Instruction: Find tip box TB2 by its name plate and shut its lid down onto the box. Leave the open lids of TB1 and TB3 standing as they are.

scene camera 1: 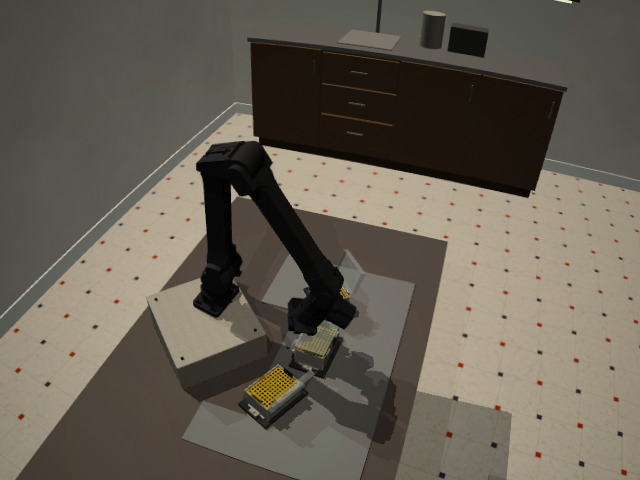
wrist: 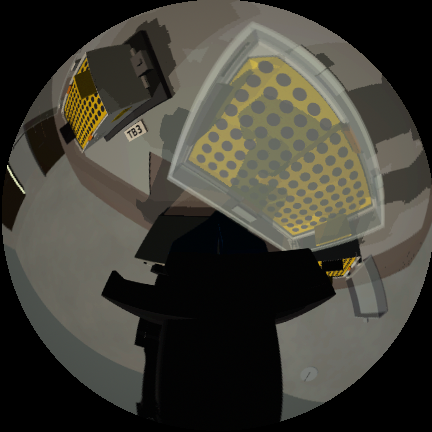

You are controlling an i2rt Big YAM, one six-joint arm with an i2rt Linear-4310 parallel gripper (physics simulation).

Labels:
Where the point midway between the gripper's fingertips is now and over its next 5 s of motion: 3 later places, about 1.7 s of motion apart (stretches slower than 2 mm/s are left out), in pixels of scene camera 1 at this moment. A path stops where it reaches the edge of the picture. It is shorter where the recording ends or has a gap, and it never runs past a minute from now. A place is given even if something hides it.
My gripper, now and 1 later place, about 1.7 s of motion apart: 290, 330; 328, 325

